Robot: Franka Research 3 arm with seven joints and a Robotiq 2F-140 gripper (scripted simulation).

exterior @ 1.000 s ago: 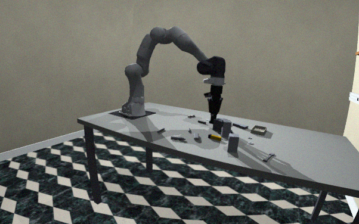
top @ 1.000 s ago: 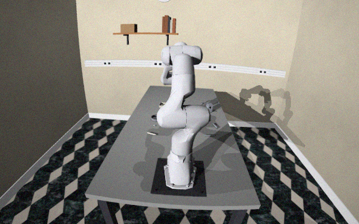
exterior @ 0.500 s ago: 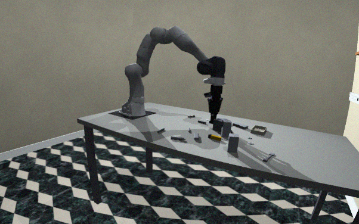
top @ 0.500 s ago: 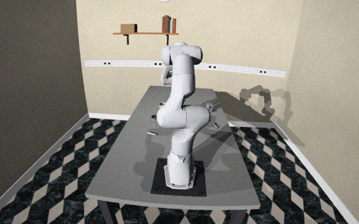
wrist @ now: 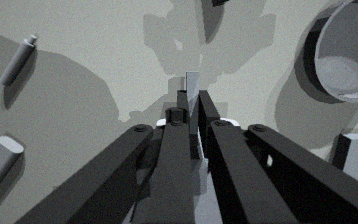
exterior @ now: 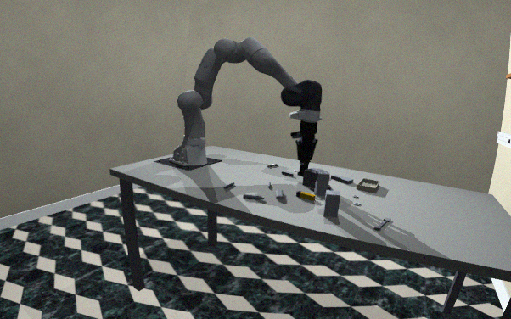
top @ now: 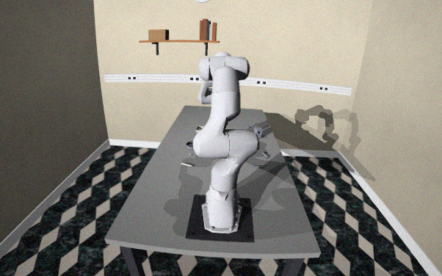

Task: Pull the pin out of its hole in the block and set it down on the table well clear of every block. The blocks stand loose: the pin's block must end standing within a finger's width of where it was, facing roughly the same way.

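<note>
My hand is 3 cm above the grey square pin and 1 cm short of it. The rest, counted from my hand: round dish (17 cm to the left, 5 cm below, 1 cm ahead); then grey block (5 cm ahead, 3 cm below, 2 cm to the right); then grey rod (11 cm behind, 7 cm to the left, 6 cm below).
</note>
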